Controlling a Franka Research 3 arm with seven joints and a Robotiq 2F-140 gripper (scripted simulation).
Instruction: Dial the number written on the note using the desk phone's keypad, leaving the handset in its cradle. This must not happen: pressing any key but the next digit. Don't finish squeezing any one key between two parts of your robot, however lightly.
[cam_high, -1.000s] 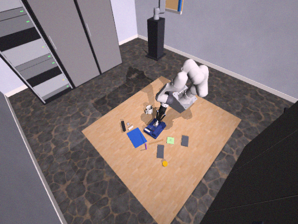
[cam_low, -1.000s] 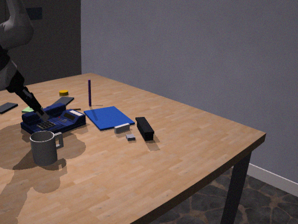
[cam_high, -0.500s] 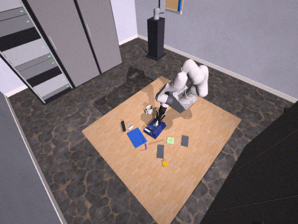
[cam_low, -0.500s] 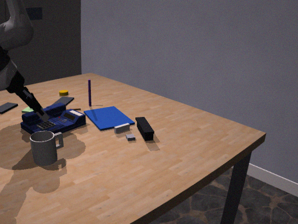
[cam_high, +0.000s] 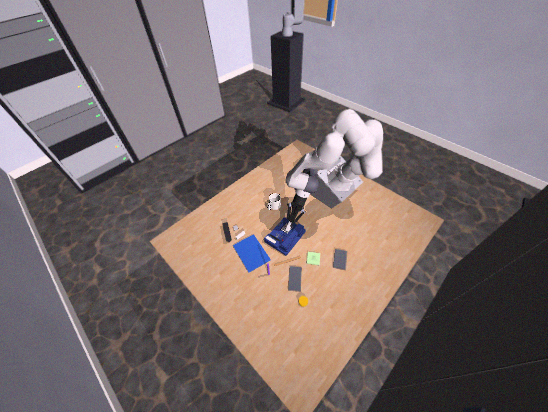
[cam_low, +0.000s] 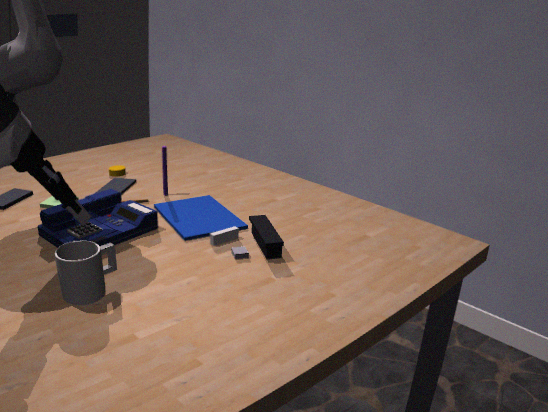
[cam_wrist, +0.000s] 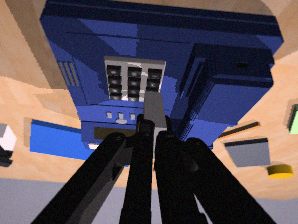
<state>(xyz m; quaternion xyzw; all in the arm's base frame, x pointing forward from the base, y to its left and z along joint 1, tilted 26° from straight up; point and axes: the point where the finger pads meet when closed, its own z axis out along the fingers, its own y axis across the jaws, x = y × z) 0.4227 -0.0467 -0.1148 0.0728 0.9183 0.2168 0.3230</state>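
Right now my hand is 4 cm short of the handset, 5 cm to the right of it and 2 cm above it. Round my hand: blue folder (26 cm ahead, 10 cm to the right, 6 cm below); grey mug (12 cm behind, 21 cm to the right, 3 cm below); wooden pencil (18 cm ahead, 12 cm to the left, 6 cm below).
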